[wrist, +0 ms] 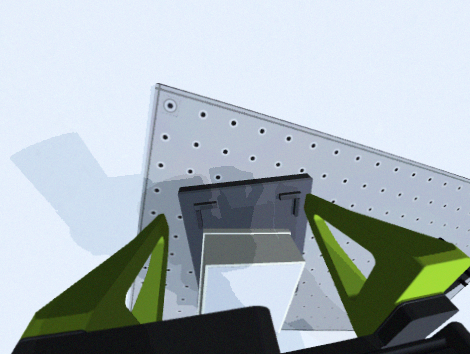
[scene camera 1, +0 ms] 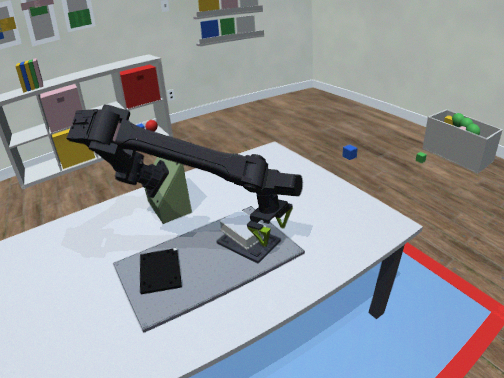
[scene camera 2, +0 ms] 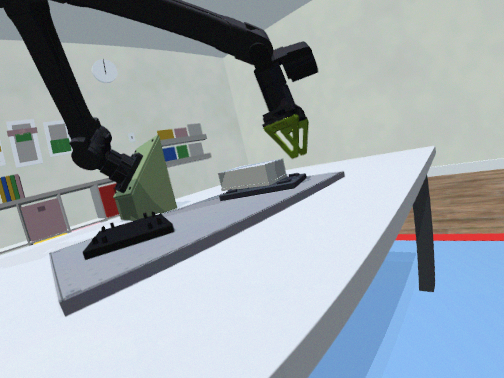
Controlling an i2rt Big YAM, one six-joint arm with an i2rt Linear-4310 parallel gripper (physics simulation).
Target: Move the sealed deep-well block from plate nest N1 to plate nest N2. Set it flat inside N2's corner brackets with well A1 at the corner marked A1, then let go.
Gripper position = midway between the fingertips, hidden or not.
Scene:
My gripper (scene camera 2: 300,156) is open, with nothing in its grasp. Also in view: a deep-well block (scene camera 1: 235,225).

